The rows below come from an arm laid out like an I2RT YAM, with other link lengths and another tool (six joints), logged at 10 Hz.
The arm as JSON. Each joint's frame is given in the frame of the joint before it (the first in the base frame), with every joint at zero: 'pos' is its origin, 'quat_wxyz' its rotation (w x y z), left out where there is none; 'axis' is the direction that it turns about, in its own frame. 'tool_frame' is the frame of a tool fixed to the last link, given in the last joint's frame.
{
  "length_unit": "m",
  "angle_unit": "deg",
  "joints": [
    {
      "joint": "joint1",
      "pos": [
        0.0,
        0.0,
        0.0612
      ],
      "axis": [
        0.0,
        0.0,
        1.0
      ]
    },
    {
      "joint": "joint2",
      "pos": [
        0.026,
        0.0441,
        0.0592
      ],
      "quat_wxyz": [
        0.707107,
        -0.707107,
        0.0,
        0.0
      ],
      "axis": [
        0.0,
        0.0,
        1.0
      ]
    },
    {
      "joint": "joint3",
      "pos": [
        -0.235,
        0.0,
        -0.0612
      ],
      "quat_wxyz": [
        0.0,
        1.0,
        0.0,
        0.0
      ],
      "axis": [
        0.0,
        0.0,
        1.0
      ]
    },
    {
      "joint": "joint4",
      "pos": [
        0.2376,
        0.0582,
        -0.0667
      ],
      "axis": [
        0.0,
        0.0,
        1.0
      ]
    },
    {
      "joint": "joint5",
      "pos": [
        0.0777,
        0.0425,
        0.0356
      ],
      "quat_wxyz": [
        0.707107,
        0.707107,
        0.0,
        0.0
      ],
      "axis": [
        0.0,
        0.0,
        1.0
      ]
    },
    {
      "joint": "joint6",
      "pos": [
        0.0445,
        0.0,
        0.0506
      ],
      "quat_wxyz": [
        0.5,
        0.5,
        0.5,
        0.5
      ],
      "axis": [
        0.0,
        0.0,
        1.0
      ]
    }
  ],
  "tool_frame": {
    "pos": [
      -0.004,
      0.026,
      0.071
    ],
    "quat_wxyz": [
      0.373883,
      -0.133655,
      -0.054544,
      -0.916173
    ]
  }
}
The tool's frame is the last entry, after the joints.
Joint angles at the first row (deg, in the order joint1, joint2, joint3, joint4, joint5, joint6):
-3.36, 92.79, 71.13, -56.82, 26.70, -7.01
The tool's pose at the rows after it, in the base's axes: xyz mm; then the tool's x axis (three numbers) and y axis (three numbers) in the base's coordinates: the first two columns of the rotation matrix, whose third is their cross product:
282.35, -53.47, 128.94, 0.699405, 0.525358, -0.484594, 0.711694, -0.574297, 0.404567
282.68, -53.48, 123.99, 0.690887, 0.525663, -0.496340, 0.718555, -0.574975, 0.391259
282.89, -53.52, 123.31, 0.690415, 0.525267, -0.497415, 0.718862, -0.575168, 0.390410
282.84, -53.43, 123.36, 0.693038, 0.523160, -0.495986, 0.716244, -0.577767, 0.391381
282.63, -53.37, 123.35, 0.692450, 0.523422, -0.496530, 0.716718, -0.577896, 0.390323
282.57, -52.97, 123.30, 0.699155, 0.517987, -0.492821, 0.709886, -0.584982, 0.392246
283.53, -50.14, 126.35, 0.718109, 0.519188, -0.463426, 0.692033, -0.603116, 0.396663
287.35, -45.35, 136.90, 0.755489, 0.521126, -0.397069, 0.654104, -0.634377, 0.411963
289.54, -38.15, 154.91, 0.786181, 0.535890, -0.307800, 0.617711, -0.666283, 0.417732
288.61, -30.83, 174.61, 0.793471, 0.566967, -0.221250, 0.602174, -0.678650, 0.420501
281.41, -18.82, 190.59, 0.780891, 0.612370, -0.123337, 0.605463, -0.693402, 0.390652
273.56, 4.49, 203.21, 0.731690, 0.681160, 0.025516, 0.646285, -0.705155, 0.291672
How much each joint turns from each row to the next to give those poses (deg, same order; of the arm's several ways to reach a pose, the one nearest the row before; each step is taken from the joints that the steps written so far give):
0.00, 1.77, 0.00, 0.72, -0.42, -1.02
0.00, 1.10, 0.00, 0.07, 0.00, 0.02
0.00, 0.15, 0.00, 0.06, 0.02, 0.02
0.00, -0.02, 0.00, -0.02, 0.00, 0.22
0.01, 0.00, 0.00, -0.06, -0.02, 0.00
0.02, 0.00, 0.02, -0.07, -0.02, 0.61
0.04, -0.75, 0.22, -0.09, -1.20, 1.14
0.00, -1.74, 1.10, -0.26, -2.27, 1.88
-0.02, -2.89, 1.68, -1.16, -3.57, 1.55
0.00, -3.52, 1.24, -1.02, -3.73, 0.02
0.00, -4.13, 0.05, -1.31, -5.86, -0.02
0.00, -3.39, -0.02, -1.51, -11.35, 0.02

